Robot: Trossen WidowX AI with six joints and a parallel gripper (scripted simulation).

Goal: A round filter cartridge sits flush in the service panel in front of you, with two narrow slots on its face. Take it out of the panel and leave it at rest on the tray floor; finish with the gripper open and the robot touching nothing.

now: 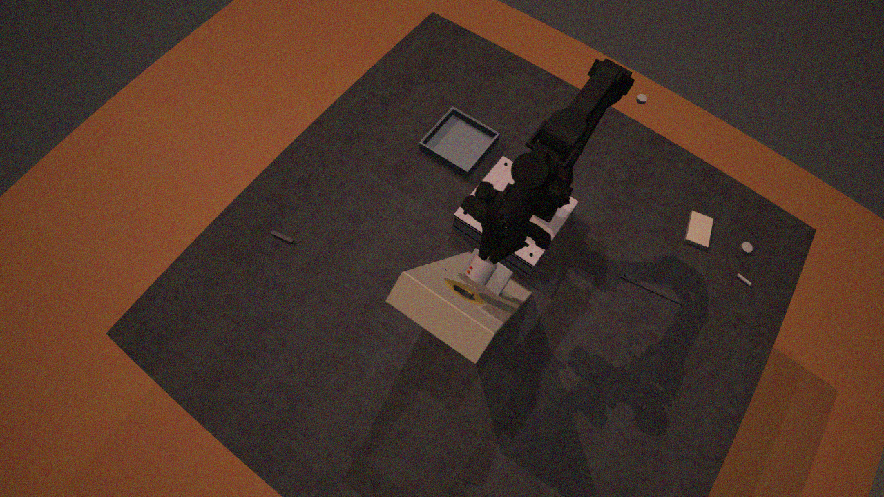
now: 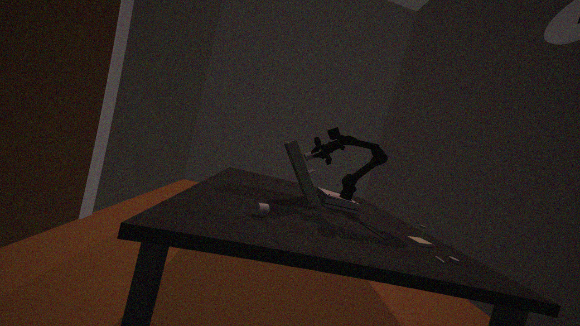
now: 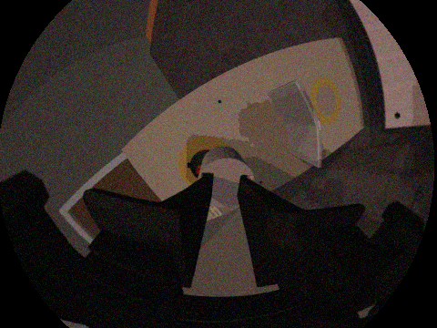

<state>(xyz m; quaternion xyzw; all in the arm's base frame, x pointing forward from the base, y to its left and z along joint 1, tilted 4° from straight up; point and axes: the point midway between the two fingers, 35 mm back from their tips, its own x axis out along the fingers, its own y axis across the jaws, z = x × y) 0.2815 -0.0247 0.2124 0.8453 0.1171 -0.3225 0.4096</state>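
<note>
Now: gripper tip 3 cm short of the cream service panel and 10 cm above it. Round my gripper tip: round filter cartridge 1 cm ahead, 1 cm below; then bar 8 cm ahead, 48 cm to the right, 27 cm below; then grey-blue tray 39 cm behind, 25 cm to the right, 26 cm below.
</note>
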